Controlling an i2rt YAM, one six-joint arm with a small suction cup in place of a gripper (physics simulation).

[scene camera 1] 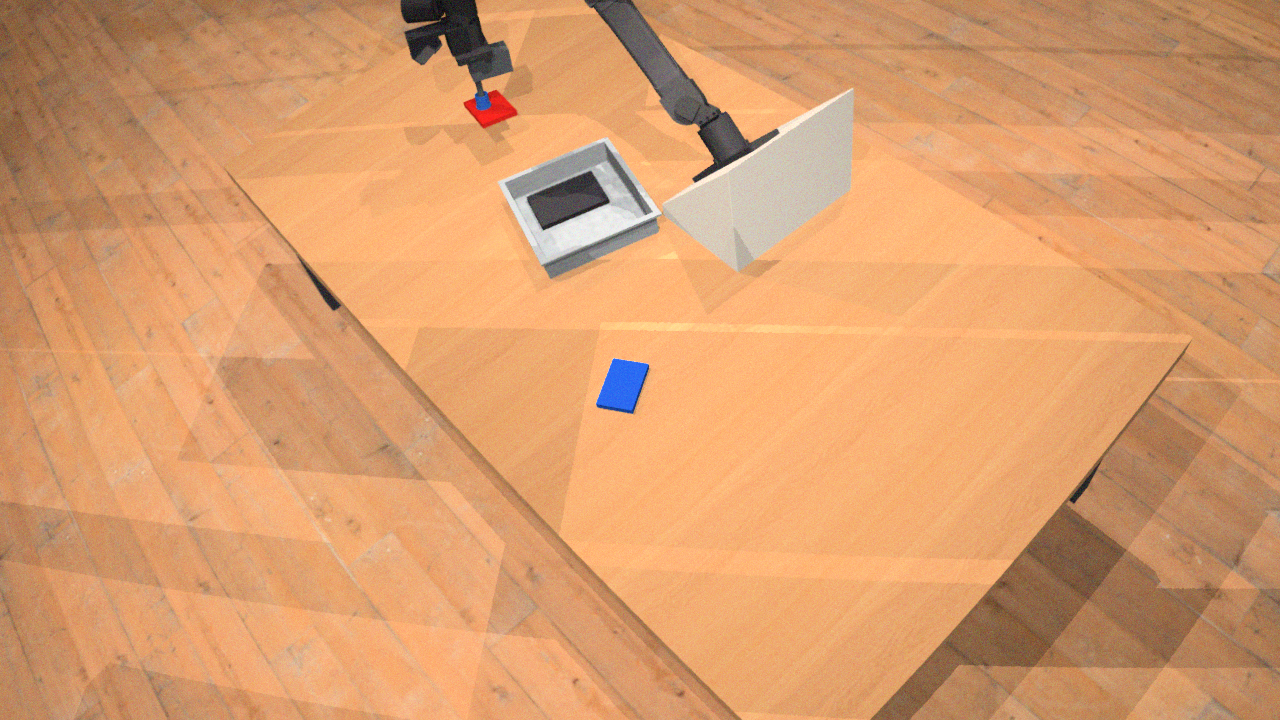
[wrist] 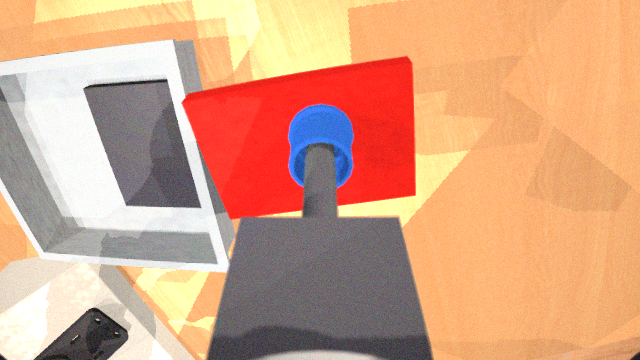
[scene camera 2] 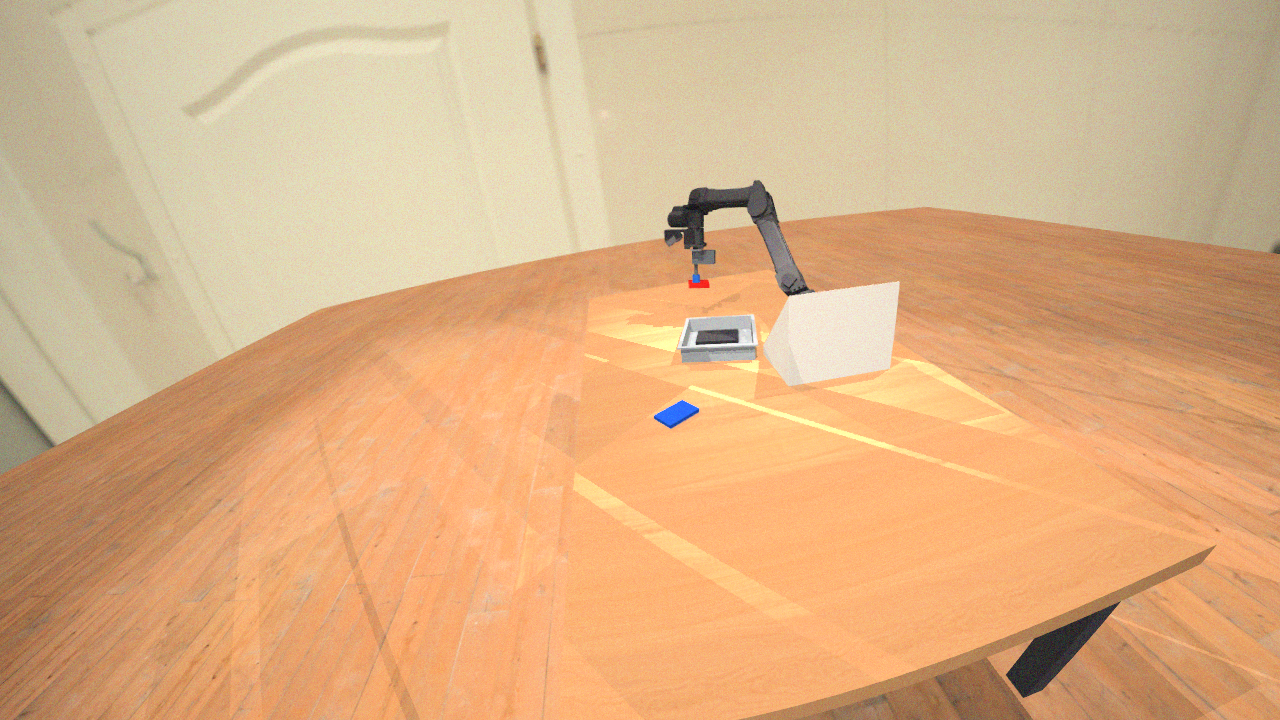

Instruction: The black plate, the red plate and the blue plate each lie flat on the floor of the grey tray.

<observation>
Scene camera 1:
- my suction cup: 482, 103
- red plate: 500, 110, held by my suction cup
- blue plate: 624, 381, on the table
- black plate: 583, 193, on a grey tray
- grey tray: 631, 216
</observation>
